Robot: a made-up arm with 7 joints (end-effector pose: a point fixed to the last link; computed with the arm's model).
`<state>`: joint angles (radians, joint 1 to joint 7).
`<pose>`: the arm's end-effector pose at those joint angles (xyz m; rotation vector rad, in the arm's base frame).
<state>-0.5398 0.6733 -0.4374 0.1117 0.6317 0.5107 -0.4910</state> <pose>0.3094 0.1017 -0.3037 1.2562 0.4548 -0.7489</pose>
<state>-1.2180 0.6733 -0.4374 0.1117 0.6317 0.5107 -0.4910</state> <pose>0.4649 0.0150 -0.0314 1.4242 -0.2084 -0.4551</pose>
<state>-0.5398 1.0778 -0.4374 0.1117 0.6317 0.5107 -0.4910</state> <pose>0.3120 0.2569 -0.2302 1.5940 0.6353 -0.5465</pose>
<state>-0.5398 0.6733 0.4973 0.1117 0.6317 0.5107 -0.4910</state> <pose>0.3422 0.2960 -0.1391 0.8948 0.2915 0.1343</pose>
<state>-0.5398 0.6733 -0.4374 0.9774 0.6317 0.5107 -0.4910</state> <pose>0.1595 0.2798 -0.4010 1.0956 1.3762 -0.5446</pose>
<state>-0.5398 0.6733 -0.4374 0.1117 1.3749 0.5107 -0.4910</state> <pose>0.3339 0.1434 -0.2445 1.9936 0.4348 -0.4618</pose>
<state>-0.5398 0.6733 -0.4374 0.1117 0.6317 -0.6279 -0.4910</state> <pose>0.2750 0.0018 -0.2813 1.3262 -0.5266 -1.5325</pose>
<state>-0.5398 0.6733 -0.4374 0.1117 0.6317 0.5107 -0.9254</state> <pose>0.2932 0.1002 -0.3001 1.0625 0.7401 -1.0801</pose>
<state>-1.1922 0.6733 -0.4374 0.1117 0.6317 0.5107 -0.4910</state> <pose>0.4627 0.0185 -0.0433 1.4199 -0.1831 -0.4672</pose>
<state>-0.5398 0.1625 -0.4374 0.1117 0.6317 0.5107 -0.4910</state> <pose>0.2778 -0.1120 -0.3041 0.8099 0.2251 -0.9560</pose>
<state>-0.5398 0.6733 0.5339 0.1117 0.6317 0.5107 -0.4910</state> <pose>0.3388 0.3044 -0.1339 0.8783 0.2844 0.1676</pose>
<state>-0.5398 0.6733 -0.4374 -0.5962 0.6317 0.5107 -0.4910</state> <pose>0.2906 -0.0395 -0.1515 1.2578 -0.3190 -0.8357</pose>
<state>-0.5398 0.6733 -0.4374 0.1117 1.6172 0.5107 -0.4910</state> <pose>0.3380 0.1467 -0.2196 2.2261 0.4169 -0.3422</pose>
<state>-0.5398 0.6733 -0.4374 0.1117 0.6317 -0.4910 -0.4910</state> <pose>0.2850 0.0107 -0.2845 1.3344 -0.3996 -1.4459</pose>
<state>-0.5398 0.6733 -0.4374 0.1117 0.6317 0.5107 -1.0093</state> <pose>0.2904 0.1001 -0.2986 1.0195 0.7942 -1.1420</pose>
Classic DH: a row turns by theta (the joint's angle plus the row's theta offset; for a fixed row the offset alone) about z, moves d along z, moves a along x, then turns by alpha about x. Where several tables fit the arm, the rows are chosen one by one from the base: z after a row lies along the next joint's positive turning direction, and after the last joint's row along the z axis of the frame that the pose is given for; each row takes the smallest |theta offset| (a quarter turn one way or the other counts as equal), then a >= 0, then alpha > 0; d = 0 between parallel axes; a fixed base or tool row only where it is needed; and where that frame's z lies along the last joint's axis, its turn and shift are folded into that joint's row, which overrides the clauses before.
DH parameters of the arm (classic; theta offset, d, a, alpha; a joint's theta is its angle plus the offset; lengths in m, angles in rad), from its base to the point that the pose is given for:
base (fixed): -0.071 0.0459 -0.0185 -1.3004
joint 1: -1.3111 0.0355 -0.0165 -1.5708
joint 2: 1.2915 -0.021 0 1.5708
joint 3: 1.5708 -0.2255 0.027 -1.5708
joint 4: 1.5708 -0.04 0.0332 1.5708
joint 5: 0 0.187 0.012 -1.5708
joint 6: -1.5708 -0.04 0.0922 1.5708
joint 7: -1.4695 0.0715 0.0323 0.2496
tool (fixed): 1.3218 -0.0857 0 0

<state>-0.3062 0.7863 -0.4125 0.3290 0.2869 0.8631 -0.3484</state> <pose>0.1590 0.2234 -0.3868 0.9357 1.1557 -0.3892</pose>
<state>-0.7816 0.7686 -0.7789 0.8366 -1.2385 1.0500 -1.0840</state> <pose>0.2217 0.1008 -0.3312 -1.0819 1.0822 -0.8314</pose>
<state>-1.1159 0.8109 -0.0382 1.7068 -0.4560 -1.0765 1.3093</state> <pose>0.3644 0.3019 -0.1438 0.3602 -0.7776 1.7276</pose>
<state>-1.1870 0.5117 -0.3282 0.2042 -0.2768 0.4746 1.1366</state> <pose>0.4645 -0.0637 -0.0420 0.4467 -0.5583 0.6457</pose>
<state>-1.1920 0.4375 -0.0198 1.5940 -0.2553 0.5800 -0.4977</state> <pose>0.3494 0.0585 -0.3266 -0.3153 0.8740 -0.2777</pose>
